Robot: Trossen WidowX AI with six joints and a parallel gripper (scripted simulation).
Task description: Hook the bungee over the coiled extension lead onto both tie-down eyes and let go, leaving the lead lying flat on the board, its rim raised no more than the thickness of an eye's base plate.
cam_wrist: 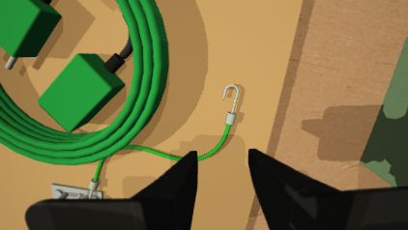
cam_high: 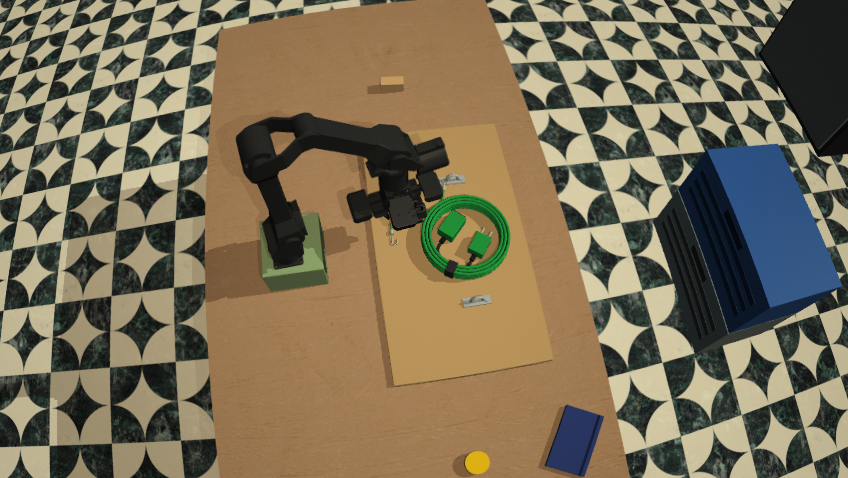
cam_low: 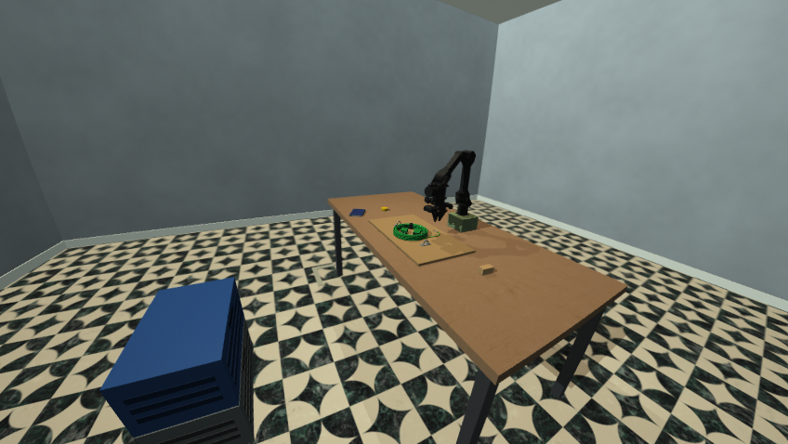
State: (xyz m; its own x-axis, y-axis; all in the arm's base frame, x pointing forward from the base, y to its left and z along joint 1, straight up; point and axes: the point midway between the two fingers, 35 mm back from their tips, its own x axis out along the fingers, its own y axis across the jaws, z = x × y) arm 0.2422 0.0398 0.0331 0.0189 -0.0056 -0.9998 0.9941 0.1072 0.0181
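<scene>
Right now the board is 110 mm ahead of my hand, 50 mm to the right of it and 110 mm below it. Also, from my hand: small wooden block: 70 mm ahead, 430 mm to the left, 100 mm below; then yellow disc: 50 mm ahead, 540 mm to the right, 110 mm below.
</scene>
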